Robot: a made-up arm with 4 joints.
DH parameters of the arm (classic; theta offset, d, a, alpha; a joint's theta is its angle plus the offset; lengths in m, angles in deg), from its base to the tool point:
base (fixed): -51.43 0 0.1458 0
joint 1: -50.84 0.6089 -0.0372 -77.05
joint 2: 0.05 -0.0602 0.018 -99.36
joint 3: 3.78 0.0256 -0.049 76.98
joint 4: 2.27 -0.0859 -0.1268 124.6
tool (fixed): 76.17 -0.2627 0 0
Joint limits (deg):
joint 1: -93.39..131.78
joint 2: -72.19..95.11
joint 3: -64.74..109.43
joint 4: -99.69..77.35
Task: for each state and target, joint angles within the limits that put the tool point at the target. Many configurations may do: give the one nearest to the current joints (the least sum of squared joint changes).
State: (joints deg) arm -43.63 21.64 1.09 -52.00
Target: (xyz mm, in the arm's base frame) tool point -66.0 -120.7 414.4
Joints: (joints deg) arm -52.63 -7.40 10.03 -81.03
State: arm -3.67 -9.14 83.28 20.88
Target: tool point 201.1 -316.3 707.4
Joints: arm -5.16 -40.66 108.50 56.63
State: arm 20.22 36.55 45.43 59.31
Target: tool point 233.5 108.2 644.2
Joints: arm 33.99 30.30 52.57 60.92
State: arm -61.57 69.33 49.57 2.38
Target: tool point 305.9 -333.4 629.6
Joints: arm -93.39 94.40 83.17 19.59
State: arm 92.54 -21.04 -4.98 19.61
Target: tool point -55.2 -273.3 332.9
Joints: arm 98.06 -25.65 -43.82 18.99
